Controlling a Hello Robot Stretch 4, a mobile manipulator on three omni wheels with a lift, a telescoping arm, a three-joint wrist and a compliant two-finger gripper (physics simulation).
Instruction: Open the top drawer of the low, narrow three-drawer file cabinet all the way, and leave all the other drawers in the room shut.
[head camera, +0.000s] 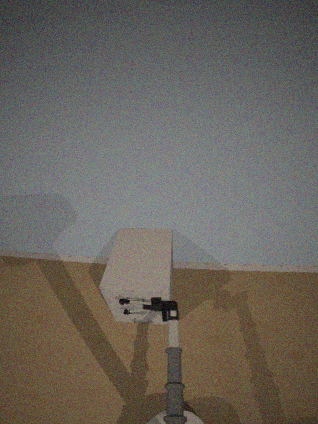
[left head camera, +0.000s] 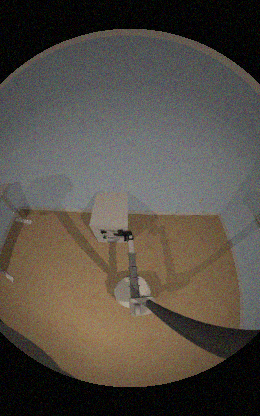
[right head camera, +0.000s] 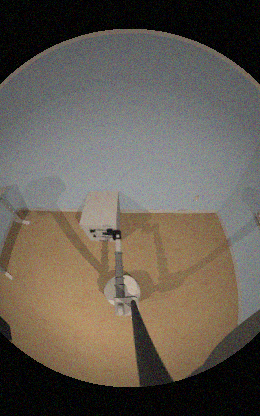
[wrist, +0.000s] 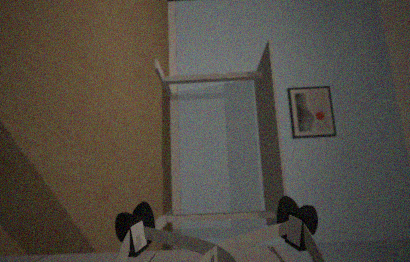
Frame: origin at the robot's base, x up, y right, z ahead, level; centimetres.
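Seen in the pictures: gripper, fingertip midpoint: (head camera: 121, 306) (left head camera: 101, 234) (right head camera: 91, 233) (wrist: 215, 215).
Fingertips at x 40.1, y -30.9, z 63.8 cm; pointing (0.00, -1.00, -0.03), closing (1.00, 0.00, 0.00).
Observation:
A point is followed by its place in that frame.
The low, pale file cabinet (head camera: 142, 257) @[x 49.2, y -19.9, z 94.0 cm] (left head camera: 111, 209) @[x 49.2, y -19.3, z 91.5 cm] (right head camera: 102, 210) @[x 49.3, y -17.3, z 88.7 cm] stands against the back wall. Its top and a steeply foreshortened front show, with no drawer visibly standing out. The gripper partly covers the front, so the separate drawers and their handles cannot be told apart clearly. My gripper (head camera: 125, 306) @[x 40.1, y -30.9, z 63.8 cm] (left head camera: 102, 233) @[x 40.1, y -30.9, z 63.8 cm] (right head camera: 92, 233) @[x 40.1, y -30.9, z 63.8 cm] is at the cabinet's front, pointing left across it. In the wrist view, my gripper (wrist: 215, 215) @[x 40.1, y -30.9, z 63.8 cm] has its two black fingertips wide apart, with no object between them. Whether it touches the cabinet cannot be told.
In the wrist view, a table-like frame (wrist: 272, 130) with pale legs stands by the blue wall, beyond the fingers. A framed picture (wrist: 312, 112) @[x 148.7, y -279.6, z 14.9 cm] hangs on that wall. The telescoping arm (head camera: 174, 367) @[x 50.8, y 0.1, z 31.5 cm] (left head camera: 133, 267) @[x 51.9, y 0.8, z 24.3 cm] (right head camera: 119, 267) @[x 51.2, y 1.1, z 23.8 cm] reaches toward the cabinet. Pale leg ends (left head camera: 23, 220) (right head camera: 22, 221) show at far left.

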